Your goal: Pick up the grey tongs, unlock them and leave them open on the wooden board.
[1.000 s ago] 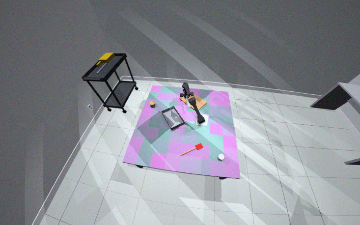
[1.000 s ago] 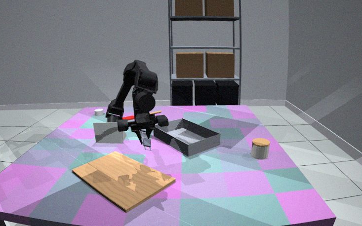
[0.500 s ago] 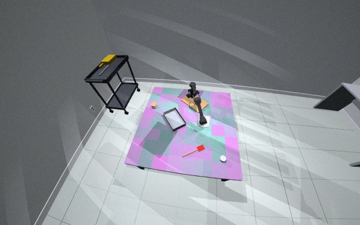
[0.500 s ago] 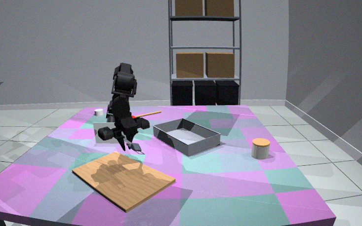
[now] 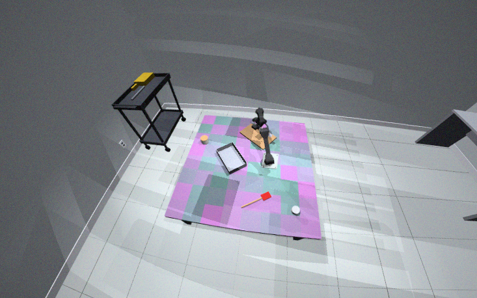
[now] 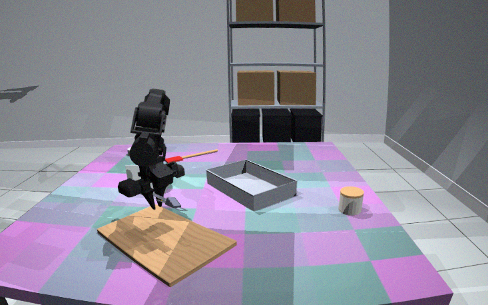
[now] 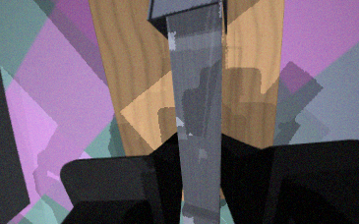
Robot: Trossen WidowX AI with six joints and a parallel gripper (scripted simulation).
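Now: the wooden board 9 cm below my gripper tip. The rest, counted from my gripper tip: red spatula (5 cm behind, 75 cm to the left, 9 cm below); then roasting tin (25 cm ahead, 35 cm to the left, 7 cm below); then cork-lidded jar (59 cm ahead, 16 cm to the left, 7 cm below).
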